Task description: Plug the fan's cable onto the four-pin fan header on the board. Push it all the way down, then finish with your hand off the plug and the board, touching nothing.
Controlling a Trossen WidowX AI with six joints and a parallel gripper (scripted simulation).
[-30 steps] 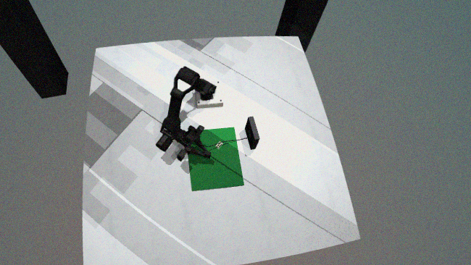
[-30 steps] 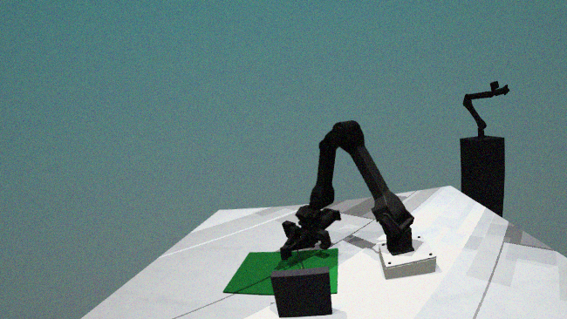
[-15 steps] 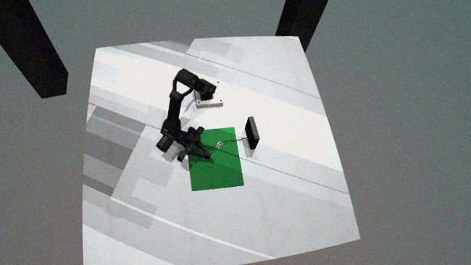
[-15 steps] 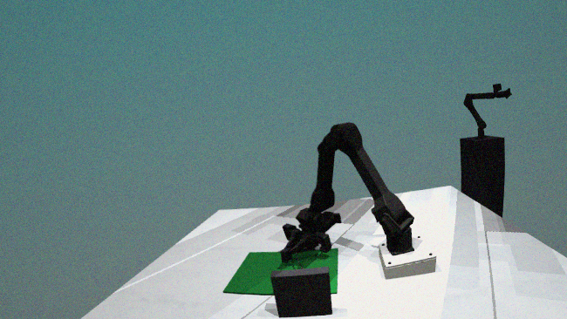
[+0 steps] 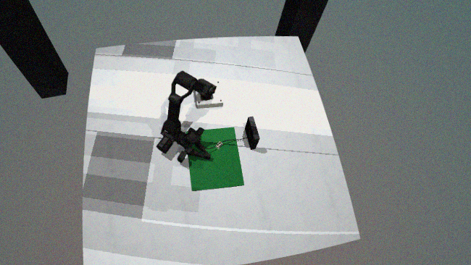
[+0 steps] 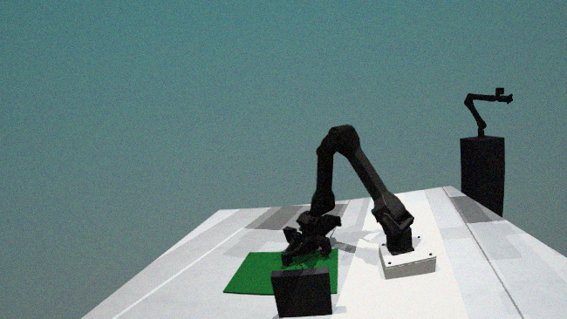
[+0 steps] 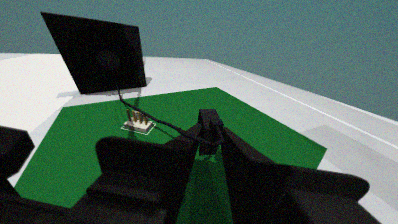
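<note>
Right now the black plug is 1 cm below my gripper tip. Also, from my gripper tip: whitish fan header (6 cm behind, 8 cm to the left, 4 cm below); then green board (4 cm to the left, 5 cm below); then black fan (7 cm behind, 23 cm to the left, 2 cm above).
</note>
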